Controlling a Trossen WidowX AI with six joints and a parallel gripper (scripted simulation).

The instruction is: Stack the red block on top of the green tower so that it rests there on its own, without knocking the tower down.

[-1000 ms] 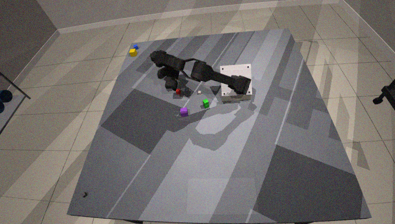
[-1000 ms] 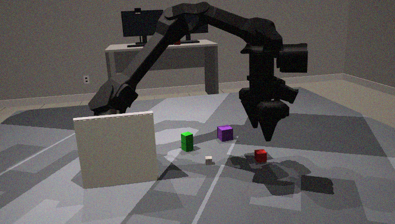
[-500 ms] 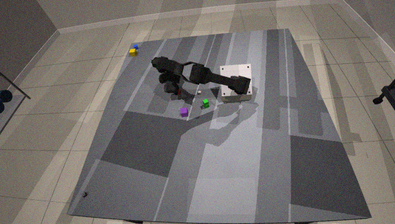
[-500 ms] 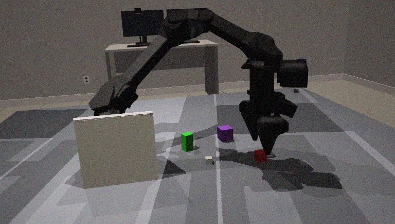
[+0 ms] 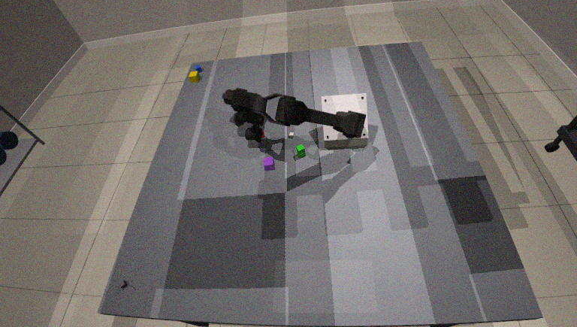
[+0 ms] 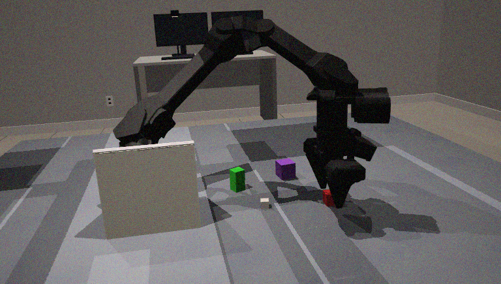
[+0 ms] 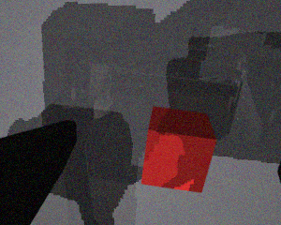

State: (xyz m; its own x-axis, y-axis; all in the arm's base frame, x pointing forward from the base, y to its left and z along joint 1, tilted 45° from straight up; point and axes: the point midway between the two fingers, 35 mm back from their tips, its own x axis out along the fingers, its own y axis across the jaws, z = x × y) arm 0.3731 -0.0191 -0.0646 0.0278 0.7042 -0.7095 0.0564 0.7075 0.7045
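Now: gripper tip right at the red block. Also, from my gripper tip: yellow block 390 mm ahead, 440 mm to the right, 10 mm above; then purple block 50 mm behind, 160 mm to the left, 10 mm above; then small white block 130 mm behind, 20 mm to the left.
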